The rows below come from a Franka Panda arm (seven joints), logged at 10 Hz.
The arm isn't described. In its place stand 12 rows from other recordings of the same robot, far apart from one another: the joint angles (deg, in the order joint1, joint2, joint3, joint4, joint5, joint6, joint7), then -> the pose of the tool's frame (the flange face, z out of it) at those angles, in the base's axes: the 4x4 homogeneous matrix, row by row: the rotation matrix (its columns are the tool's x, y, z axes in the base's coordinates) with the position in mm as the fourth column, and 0 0 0 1 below.
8.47, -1.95, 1.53, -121.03, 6.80, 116.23, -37.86 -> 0.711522 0.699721 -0.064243 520.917; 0.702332 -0.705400 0.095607 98.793; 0.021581 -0.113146 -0.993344 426.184; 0 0 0 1
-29.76, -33.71, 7.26, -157.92, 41.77, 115.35, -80.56 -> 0.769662 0.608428 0.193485 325.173; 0.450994 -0.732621 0.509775 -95.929; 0.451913 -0.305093 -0.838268 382.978; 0 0 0 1
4.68, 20.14, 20.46, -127.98, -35.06, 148.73, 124.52 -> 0.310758 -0.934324 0.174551 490.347; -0.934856 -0.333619 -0.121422 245.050; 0.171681 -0.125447 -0.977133 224.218; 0 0 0 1
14.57, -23.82, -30.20, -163.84, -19.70, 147.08, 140.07 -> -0.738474 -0.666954 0.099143 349.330; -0.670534 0.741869 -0.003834 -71.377; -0.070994 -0.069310 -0.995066 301.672; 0 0 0 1
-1.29, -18.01, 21.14, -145.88, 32.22, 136.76, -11.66 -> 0.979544 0.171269 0.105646 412.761; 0.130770 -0.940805 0.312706 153.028; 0.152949 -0.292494 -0.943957 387.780; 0 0 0 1
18.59, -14.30, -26.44, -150.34, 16.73, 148.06, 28.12 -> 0.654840 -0.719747 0.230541 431.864; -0.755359 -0.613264 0.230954 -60.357; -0.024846 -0.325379 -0.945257 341.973; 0 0 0 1
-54.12, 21.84, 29.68, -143.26, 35.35, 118.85, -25.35 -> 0.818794 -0.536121 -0.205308 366.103; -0.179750 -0.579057 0.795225 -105.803; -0.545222 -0.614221 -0.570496 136.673; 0 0 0 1
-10.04, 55.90, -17.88, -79.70, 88.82, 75.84, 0.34 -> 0.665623 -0.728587 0.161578 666.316; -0.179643 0.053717 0.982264 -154.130; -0.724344 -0.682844 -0.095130 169.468; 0 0 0 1
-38.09, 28.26, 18.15, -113.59, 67.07, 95.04, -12.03 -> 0.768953 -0.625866 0.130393 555.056; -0.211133 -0.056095 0.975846 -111.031; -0.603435 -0.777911 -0.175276 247.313; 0 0 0 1
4.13, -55.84, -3.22, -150.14, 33.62, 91.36, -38.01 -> 0.791982 0.607256 -0.063285 255.636; 0.520640 -0.617581 0.589515 58.874; 0.318903 -0.499834 -0.805274 540.588; 0 0 0 1
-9.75, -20.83, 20.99, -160.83, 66.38, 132.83, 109.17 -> -0.843120 -0.529554 0.093385 349.040; -0.376428 0.705263 0.600755 74.165; -0.383993 0.471356 -0.793960 296.754; 0 0 0 1
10.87, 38.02, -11.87, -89.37, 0.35, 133.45, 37.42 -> 0.801594 -0.585896 0.119047 714.239; -0.574416 -0.809951 -0.118427 10.913; 0.165808 0.026548 -0.985801 274.317; 0 0 0 1
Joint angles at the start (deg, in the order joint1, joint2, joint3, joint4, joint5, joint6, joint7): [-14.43 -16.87 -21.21 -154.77 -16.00 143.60 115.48]
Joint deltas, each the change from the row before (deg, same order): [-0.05 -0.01 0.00 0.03 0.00 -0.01 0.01]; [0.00 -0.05 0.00 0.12 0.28 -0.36 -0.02]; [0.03 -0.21 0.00 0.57 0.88 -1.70 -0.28]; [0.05 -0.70 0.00 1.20 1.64 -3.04 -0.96]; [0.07 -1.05 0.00 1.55 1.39 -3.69 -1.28]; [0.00 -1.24 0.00 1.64 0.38 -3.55 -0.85]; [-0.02 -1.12 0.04 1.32 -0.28 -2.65 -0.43]
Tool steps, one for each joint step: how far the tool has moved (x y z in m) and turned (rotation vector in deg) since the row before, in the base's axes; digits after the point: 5 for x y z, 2 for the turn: [-0.00008 -0.00040 0.00026 -0.02 -0.03 -0.06]; [-0.00008 -0.00031 0.00059 0.22 0.10 -0.23]; [-0.00022 -0.00115 0.00264 0.81 0.64 -0.53]; [0.00028 -0.00238 0.00832 1.37 0.65 -0.49]; [0.00041 -0.00259 0.01240 1.32 0.64 0.05]; [-0.00003 -0.00311 0.01488 0.61 0.52 0.29]; [-0.00036 -0.00250 0.01338 -0.02 0.31 0.38]
